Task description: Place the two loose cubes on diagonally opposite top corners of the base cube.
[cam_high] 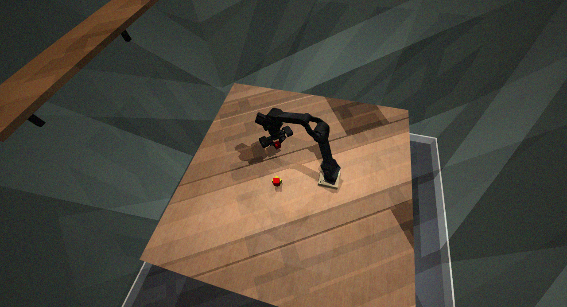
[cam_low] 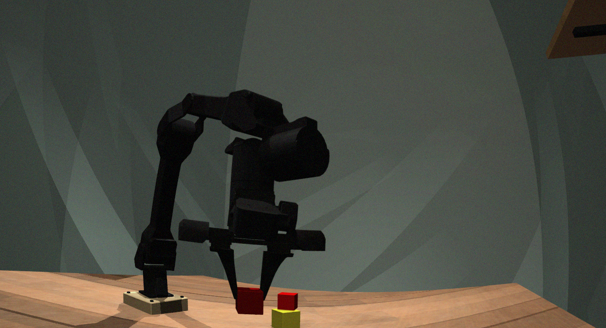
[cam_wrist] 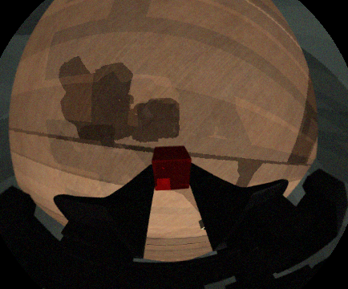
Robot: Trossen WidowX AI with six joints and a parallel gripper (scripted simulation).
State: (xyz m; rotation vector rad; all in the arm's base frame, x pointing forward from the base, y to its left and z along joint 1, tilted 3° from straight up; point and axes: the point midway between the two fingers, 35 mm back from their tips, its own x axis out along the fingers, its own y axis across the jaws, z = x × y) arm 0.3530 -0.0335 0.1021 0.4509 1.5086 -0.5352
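Now: gripper tip 9 cm past the yellow cube, 18 cm to the right of it and 7 cm above it.
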